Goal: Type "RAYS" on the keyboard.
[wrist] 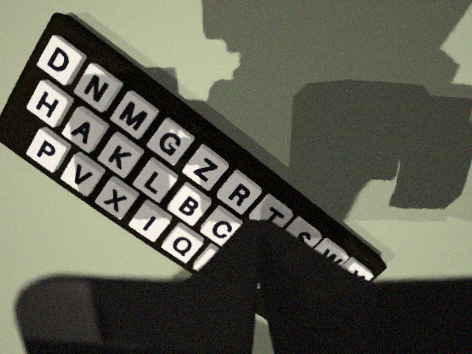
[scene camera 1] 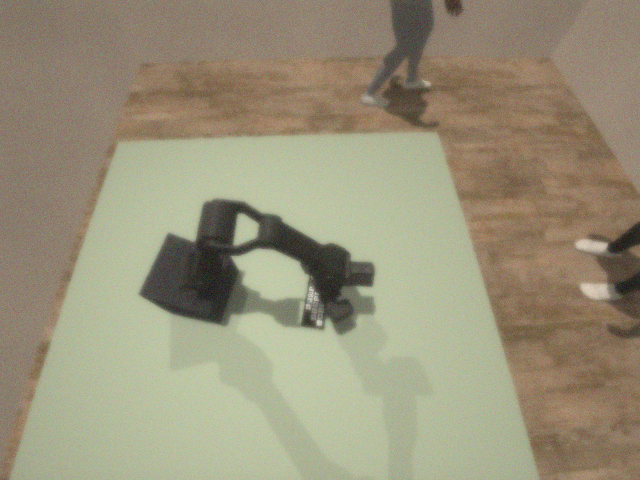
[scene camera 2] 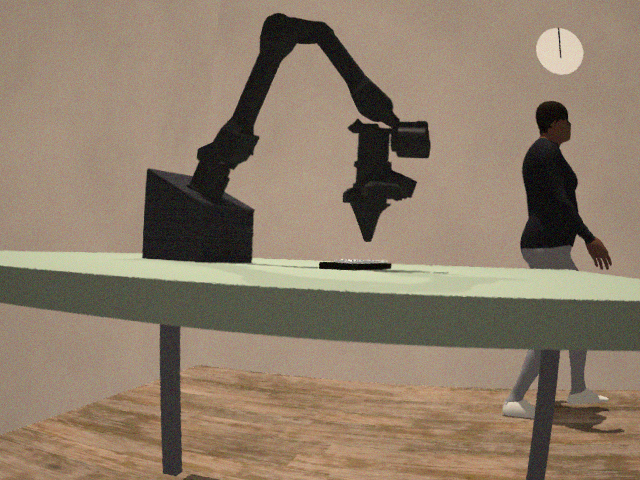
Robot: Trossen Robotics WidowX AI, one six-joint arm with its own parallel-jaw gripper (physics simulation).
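Seen in the pictures: gripper, between the fingertips: (wrist: 256, 232) (scene camera 1: 324, 295) (scene camera 2: 367, 241); arm's base, origin of its link: (scene camera 1: 192, 277) (scene camera 2: 204, 191).
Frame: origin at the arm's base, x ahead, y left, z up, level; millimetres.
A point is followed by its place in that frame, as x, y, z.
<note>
The black keyboard (scene camera 1: 313, 311) {294, -130, -126} (scene camera 2: 355, 266) {312, -180, -135} (wrist: 19, 116) {336, 7, -131} with white keys lies flat on the green table, slanting in the wrist view. My gripper (scene camera 2: 367, 239) {332, -102, -92} (wrist: 256, 232) {332, -102, -92} is shut and empty, pointing down a little above the keyboard without touching it. In the wrist view the R key (wrist: 239, 193) {331, -97, -126} shows fully just above and left of the fingertips, and the A key (wrist: 81, 131) {339, -25, -126} lies far left. The S key (wrist: 304, 237) {318, -132, -126} is partly covered by the right finger, and the Y key (wrist: 361, 270) {308, -167, -126} at the far end is partly covered too. Keys such as O, J and F are hidden behind the fingers.
The arm's dark base (scene camera 1: 180, 279) {0, -36, 83} (scene camera 2: 196, 227) {13, -96, -77} stands left of the keyboard on the green table (scene camera 1: 155, 413) {-167, -291, -142} (scene camera 2: 310, 315) {274, -717, -163}. Shadows of the arm fall across table and keys. A person (scene camera 1: 408, 36) (scene camera 2: 550, 196) walks behind the table; another person's feet (scene camera 1: 599, 290) show at right.
</note>
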